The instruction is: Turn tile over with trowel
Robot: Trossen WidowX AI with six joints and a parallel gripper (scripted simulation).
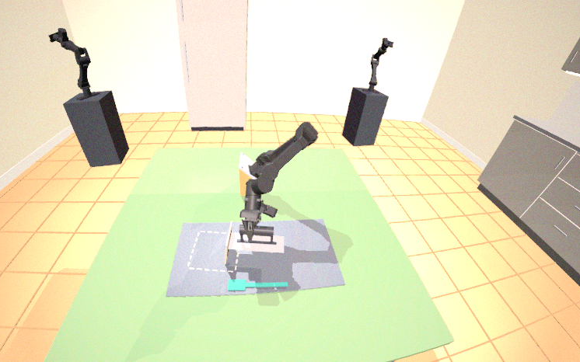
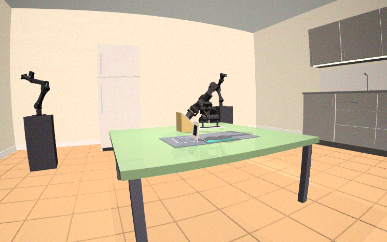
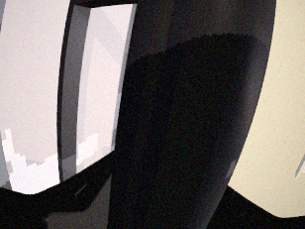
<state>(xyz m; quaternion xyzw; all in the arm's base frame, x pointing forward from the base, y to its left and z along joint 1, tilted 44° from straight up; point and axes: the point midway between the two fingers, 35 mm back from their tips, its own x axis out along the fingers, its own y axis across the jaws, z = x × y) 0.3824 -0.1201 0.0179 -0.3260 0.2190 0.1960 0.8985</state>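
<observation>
Right now my gripper tip is 3 cm past the trowel, 1 cm to the right of it and 1 cm above it. From my gripper tip the other things lie so: square tile (5 cm behind, 8 cm to the right, 6 cm below); teal flat tool (11 cm ahead, 2 cm to the right, 12 cm below); grey mat (2 cm behind, 3 cm to the left, 14 cm below).
</observation>
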